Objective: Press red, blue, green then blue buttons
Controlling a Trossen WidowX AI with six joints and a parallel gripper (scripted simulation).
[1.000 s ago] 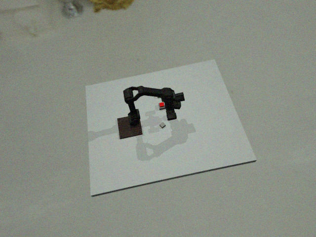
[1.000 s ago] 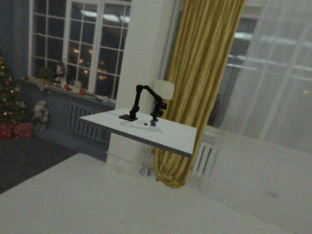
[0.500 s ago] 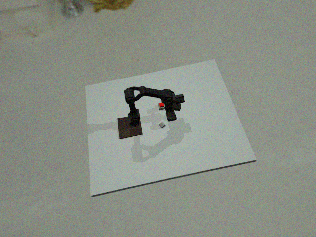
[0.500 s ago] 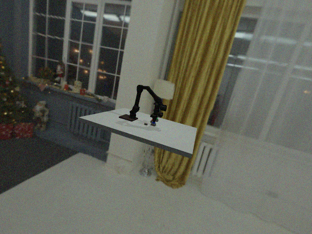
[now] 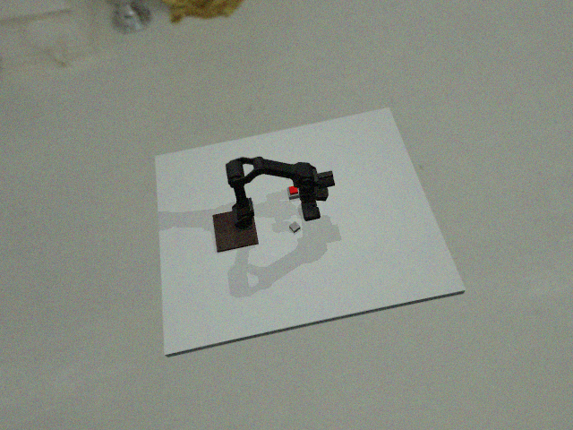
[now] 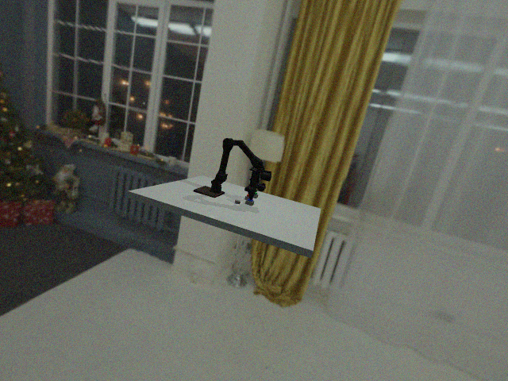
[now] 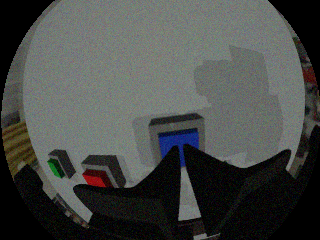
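Now: the blue button 1 cm below my gripper tip. The rest, counted from my gripper tip: green button 21 cm to the left, 4 cm behind; then grey block 7 cm behind, 6 cm to the right, 2 cm below; then red button 10 cm to the left, 5 cm behind.
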